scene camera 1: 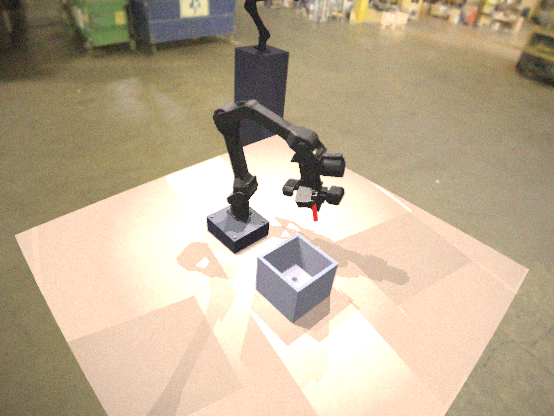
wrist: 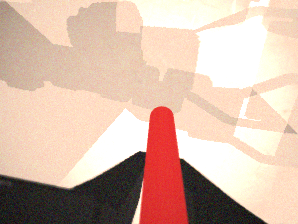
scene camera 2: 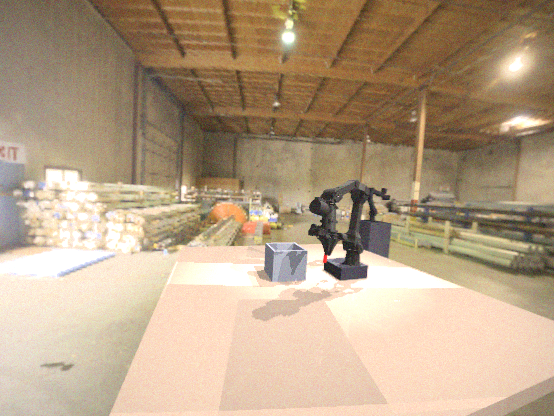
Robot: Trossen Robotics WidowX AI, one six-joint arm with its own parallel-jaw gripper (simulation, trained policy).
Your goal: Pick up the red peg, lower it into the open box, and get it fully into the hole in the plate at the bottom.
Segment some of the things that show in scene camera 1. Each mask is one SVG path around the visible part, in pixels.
My gripper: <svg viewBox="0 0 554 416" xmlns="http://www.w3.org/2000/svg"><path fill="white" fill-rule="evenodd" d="M344 187L332 185L328 190L328 187L322 186L323 181L321 181L319 172L314 178L303 178L302 176L299 180L289 178L283 186L282 192L283 195L291 197L294 194L293 191L296 190L295 201L299 208L311 208L313 211L312 207L316 203L316 209L319 212L325 200L328 204L340 205L345 195Z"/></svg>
A grey-blue box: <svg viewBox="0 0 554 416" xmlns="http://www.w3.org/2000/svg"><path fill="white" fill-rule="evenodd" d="M299 233L259 255L256 268L255 289L292 324L330 296L338 266L335 260ZM294 264L312 277L300 287L297 287L281 274Z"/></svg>
